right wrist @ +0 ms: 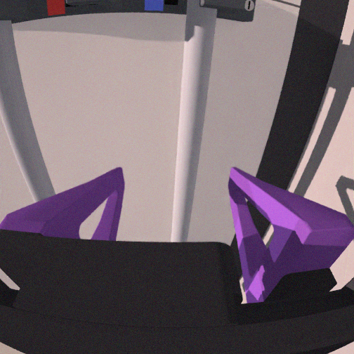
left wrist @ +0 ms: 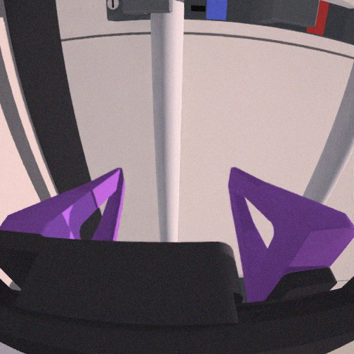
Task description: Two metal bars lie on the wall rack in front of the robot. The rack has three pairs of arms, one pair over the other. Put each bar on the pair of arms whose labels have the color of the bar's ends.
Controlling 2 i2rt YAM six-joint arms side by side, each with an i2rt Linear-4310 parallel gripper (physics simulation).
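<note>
My left gripper (left wrist: 176,175) is open, its purple fingers apart and empty. A pale metal bar (left wrist: 168,125) runs lengthwise up the left wrist view, showing between the fingers without touching either. My right gripper (right wrist: 176,175) is also open and empty, with a pale metal bar (right wrist: 192,110) showing between its fingers, clear of both. Whether both views show one bar cannot be told, and no colored bar end shows. The dark rack (left wrist: 250,11) (right wrist: 110,7) crosses the top of both views. It carries a blue label (left wrist: 216,9) (right wrist: 154,5) and a red label (left wrist: 317,17) (right wrist: 56,7).
A greyer rod-like shape (left wrist: 336,135) stands at the right of the left wrist view; a similar shape (right wrist: 22,115) is at the left of the right wrist view. A wide black strip (left wrist: 45,75) (right wrist: 310,75) runs along the outer side of each view.
</note>
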